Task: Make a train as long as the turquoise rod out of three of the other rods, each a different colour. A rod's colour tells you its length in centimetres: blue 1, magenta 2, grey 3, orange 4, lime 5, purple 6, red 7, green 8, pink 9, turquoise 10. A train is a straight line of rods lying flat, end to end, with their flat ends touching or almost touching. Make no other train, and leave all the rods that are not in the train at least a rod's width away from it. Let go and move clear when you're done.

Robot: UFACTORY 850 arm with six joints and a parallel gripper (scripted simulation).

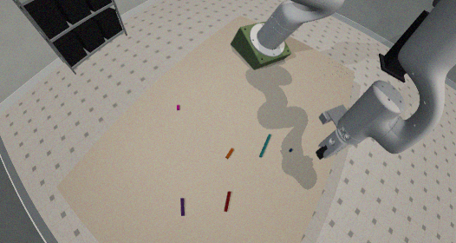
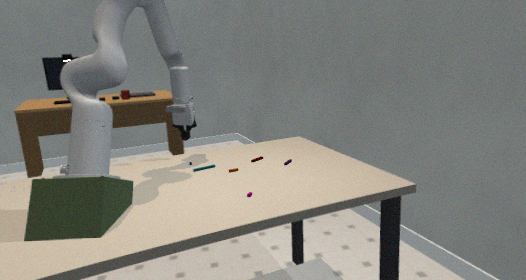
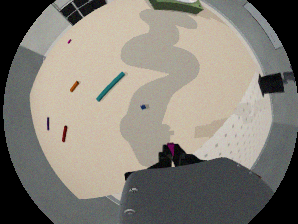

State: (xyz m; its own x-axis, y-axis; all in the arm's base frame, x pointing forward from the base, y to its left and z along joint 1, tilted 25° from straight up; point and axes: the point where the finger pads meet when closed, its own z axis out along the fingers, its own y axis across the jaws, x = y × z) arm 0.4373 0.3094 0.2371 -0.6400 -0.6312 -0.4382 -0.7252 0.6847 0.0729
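The blue rod lies 12 cm below my hand, 8 cm to the right of it and 2 cm behind it. Round my hand: red rod 26 cm ahead, 22 cm to the right, 12 cm below; turquoise rod 18 cm to the right, 12 cm below, 1 cm ahead; orange rod 29 cm to the right, 12 cm below, 10 cm ahead.
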